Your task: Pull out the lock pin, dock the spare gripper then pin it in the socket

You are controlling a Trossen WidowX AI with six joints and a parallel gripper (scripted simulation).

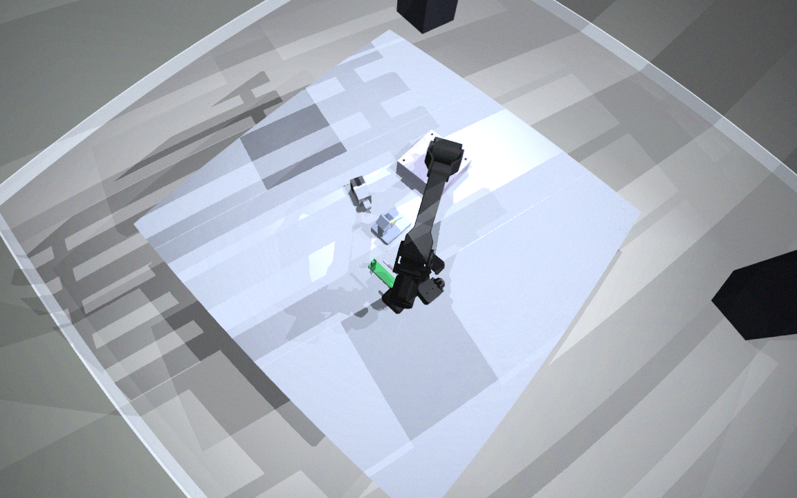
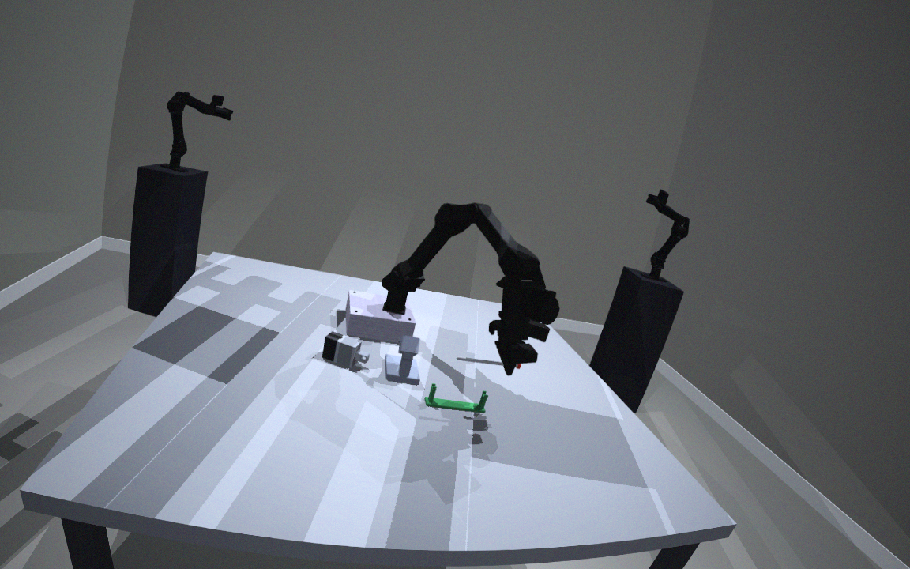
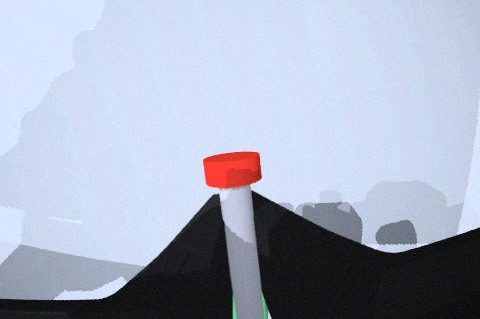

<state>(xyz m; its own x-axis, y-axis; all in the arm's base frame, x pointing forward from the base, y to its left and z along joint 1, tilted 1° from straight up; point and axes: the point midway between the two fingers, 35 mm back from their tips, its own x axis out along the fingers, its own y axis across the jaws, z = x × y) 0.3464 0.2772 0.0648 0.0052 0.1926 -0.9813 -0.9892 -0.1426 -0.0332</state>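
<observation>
Now: the cradle 10 cm to the right of my gripper tip, 7 cm below it and 2 cm ahead of it. The rest, counted from my gripper tip: spare gripper (37 cm to the right, 8 cm behind, 7 cm below); then socket (23 cm to the right, 8 cm behind, 5 cm below).
</observation>
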